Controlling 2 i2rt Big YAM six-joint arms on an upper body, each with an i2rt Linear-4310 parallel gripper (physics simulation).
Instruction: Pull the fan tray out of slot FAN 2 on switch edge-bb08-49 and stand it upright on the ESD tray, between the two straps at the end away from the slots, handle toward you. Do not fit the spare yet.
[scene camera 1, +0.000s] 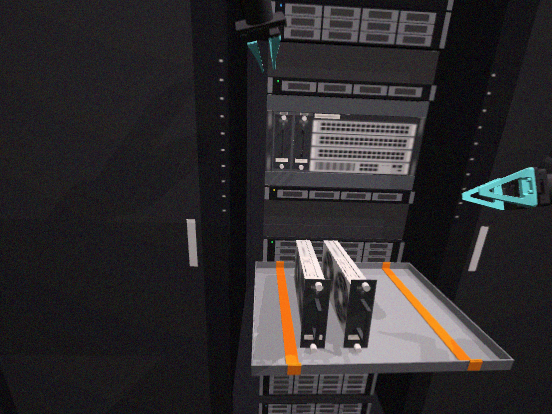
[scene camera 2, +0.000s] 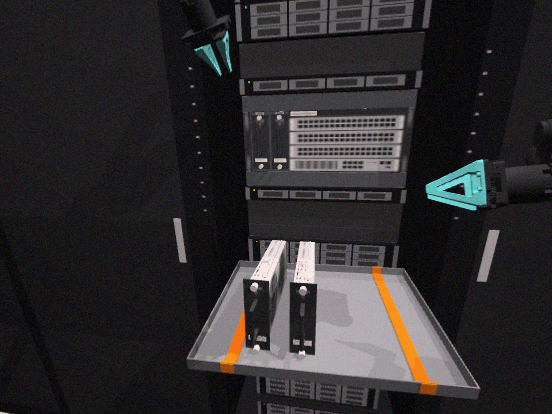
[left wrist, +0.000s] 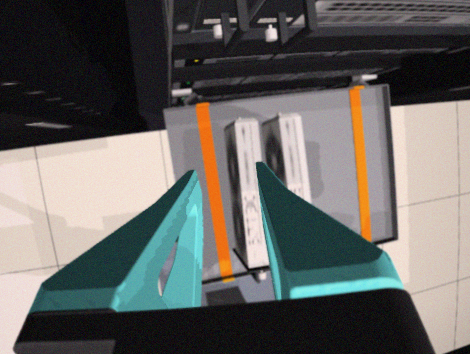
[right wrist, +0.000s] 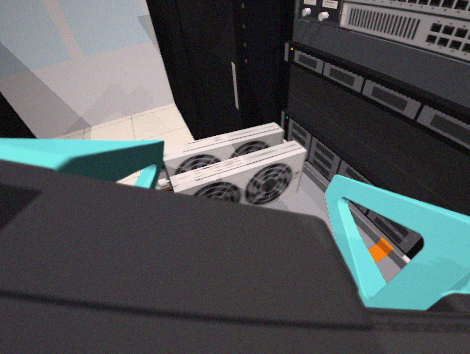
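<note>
The switch (scene camera 1: 363, 147) (scene camera 2: 345, 142) sits mid-rack, with two narrow fan slots (scene camera 1: 292, 141) (scene camera 2: 269, 140) at its left end; both show a face with knobs. Two fan trays (scene camera 1: 311, 307) (scene camera 1: 356, 311) (scene camera 2: 258, 311) (scene camera 2: 303, 316) stand upright side by side on the grey ESD tray (scene camera 1: 401, 329) (scene camera 2: 356, 338) (left wrist: 326, 152), handles toward the front, just right of the left orange strap (scene camera 1: 285, 311) (scene camera 2: 236, 338). My left gripper (scene camera 1: 266, 64) (scene camera 2: 220, 69) (left wrist: 227, 178) hangs high at the rack's upper left, narrow and empty. My right gripper (scene camera 1: 466, 195) (scene camera 2: 429, 190) (right wrist: 251, 168) is open and empty, right of the rack at mid height.
The right orange strap (scene camera 1: 423, 311) (scene camera 2: 398, 329) crosses the ESD tray near its right wall. Drive-bay servers (scene camera 1: 361, 24) fill the rack above and below. Dark rack posts stand on both sides. A pale tiled floor (left wrist: 94, 182) lies below.
</note>
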